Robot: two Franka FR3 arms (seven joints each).
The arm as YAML. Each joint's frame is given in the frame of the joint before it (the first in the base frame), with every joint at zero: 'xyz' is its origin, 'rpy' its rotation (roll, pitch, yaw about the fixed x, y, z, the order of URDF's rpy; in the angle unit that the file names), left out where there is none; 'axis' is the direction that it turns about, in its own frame. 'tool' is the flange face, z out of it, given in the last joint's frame.
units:
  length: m
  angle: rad
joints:
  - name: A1
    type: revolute
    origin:
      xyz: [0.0, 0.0, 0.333]
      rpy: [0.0, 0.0, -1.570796]
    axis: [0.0, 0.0, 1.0]
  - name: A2
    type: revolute
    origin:
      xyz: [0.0, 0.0, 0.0]
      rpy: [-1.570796, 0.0, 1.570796]
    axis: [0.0, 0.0, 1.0]
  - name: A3
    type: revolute
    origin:
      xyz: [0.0, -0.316, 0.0]
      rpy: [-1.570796, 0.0, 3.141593]
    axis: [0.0, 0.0, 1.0]
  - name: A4
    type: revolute
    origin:
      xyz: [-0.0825, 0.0, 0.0]
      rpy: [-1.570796, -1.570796, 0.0]
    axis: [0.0, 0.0, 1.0]
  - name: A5
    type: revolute
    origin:
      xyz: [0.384, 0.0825, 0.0]
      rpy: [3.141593, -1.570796, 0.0]
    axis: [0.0, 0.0, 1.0]
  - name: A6
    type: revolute
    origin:
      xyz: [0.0, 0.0, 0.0]
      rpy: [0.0, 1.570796, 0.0]
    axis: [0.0, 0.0, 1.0]
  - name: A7
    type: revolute
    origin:
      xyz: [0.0, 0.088, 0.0]
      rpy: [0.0, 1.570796, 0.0]
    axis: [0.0, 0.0, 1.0]
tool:
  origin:
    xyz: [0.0, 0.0, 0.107]
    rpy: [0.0, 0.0, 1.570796]
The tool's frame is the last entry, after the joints.
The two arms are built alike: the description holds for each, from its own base.
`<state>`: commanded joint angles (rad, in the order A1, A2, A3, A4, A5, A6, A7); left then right.
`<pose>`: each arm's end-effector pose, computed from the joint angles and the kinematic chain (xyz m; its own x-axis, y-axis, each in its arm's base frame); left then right.
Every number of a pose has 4 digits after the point.
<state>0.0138 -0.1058 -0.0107 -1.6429 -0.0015 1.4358 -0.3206 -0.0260 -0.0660 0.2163 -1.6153 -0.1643 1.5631 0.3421</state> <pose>0.5064 0.0011 0.6360 0.9432 0.3180 -0.0961 0.3165 -0.9481 -0.0315 0.5264 0.0876 0.6396 0.9865 -0.1477 0.0712 -0.1576 -0.9740 0.1630</pose>
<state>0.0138 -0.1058 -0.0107 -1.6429 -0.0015 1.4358 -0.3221 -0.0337 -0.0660 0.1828 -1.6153 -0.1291 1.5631 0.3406</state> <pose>0.5064 0.0011 0.6360 0.9427 0.3195 -0.0960 0.3179 -0.9476 -0.0317 0.5290 0.0690 0.6392 0.9803 -0.1884 0.0590 -0.1946 -0.9725 0.1282</pose>
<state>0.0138 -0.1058 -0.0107 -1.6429 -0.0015 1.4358 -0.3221 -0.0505 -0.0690 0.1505 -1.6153 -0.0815 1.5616 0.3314</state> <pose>0.5064 0.0011 0.6360 0.9427 0.3195 -0.0960 0.3179 -0.9476 -0.0317 0.5302 0.0474 0.6402 0.9725 -0.2290 0.0436 -0.2319 -0.9693 0.0820</pose>
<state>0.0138 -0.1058 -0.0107 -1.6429 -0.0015 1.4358 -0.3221 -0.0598 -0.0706 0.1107 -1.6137 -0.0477 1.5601 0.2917</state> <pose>0.5064 0.0011 0.6360 0.9427 0.3195 -0.0960 0.3179 -0.9476 -0.0317 0.5310 0.0242 0.6416 0.9706 -0.2387 0.0318 -0.2400 -0.9696 0.0483</pose>
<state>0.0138 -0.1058 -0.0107 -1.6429 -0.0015 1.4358 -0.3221 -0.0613 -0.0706 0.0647 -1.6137 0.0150 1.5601 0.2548</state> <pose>0.5064 0.0011 0.6360 0.9427 0.3195 -0.0960 0.3179 -0.9476 -0.0317 0.5314 0.0047 0.6416 0.9685 -0.2487 0.0137 -0.2485 -0.9685 -0.0143</pose>
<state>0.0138 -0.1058 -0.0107 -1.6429 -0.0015 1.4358 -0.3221 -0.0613 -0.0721 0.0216 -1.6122 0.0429 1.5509 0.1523</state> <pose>0.5064 0.0011 0.6360 0.9427 0.3195 -0.0960 0.3179 -0.9476 -0.0317 0.5297 -0.0159 0.6424 0.9818 -0.1899 0.0044 -0.1895 -0.9810 -0.0425</pose>
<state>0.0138 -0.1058 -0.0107 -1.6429 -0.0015 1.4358 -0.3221 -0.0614 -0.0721 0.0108 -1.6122 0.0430 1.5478 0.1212</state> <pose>0.5064 0.0011 0.6360 0.9427 0.3195 -0.0960 0.3179 -0.9476 -0.0317 0.5292 -0.0219 0.6421 0.9855 -0.1699 0.0026 -0.1696 -0.9846 -0.0428</pose>
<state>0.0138 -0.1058 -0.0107 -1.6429 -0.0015 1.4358 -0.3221 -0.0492 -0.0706 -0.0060 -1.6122 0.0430 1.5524 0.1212</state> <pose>0.5064 0.0011 0.6360 0.9427 0.3195 -0.0960 0.3179 -0.9476 -0.0317 0.5300 -0.0247 0.6418 0.9846 -0.1746 0.0055 -0.1742 -0.9837 -0.0444</pose>
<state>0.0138 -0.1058 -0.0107 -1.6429 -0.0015 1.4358 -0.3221 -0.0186 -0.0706 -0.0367 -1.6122 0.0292 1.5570 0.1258</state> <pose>0.5064 0.0011 0.6360 0.9427 0.3195 -0.0960 0.3179 -0.9476 -0.0317 0.5304 -0.0269 0.6421 0.9837 -0.1796 0.0113 -0.1791 -0.9833 -0.0334</pose>
